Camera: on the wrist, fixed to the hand. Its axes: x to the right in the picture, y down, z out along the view.
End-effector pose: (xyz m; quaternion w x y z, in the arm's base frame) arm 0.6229 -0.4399 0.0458 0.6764 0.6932 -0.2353 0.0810
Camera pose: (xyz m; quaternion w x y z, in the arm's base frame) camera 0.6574 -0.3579 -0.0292 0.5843 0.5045 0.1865 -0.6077
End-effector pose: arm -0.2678 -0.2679 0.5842 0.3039 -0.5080 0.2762 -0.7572
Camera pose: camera -0.3530 -0.1910 0.6036 0.3794 0.7348 0.0940 0.5544
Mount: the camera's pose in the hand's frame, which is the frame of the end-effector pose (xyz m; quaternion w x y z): -0.0198 -0.0804 -0.0818 0.6518 -0.1917 -0.1985 -0.7064
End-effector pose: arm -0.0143 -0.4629 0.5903 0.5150 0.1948 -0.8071 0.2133
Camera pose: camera 0.0976 -0.4834 0.6147 0.3635 0.6407 -0.5316 -0.4181
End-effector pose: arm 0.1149 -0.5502 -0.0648 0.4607 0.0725 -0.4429 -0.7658
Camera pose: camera 0.1170 -0.5702 -0.1794 0.3147 -0.1198 0.1821 0.9238
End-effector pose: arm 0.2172 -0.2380 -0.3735 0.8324 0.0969 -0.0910 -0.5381
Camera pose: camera 0.1595 -0.2471 -0.4742 0.1629 -0.1389 -0.0529 -0.9754
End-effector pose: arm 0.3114 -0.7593 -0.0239 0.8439 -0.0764 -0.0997 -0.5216
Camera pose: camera 0.2380 -0.7969 -0.1060 0.1472 -0.2447 -0.1865 -0.9401
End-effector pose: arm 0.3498 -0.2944 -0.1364 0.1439 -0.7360 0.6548 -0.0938
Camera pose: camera 0.3959 -0.2739 -0.0315 0.0164 -0.9885 -0.1037 0.1088
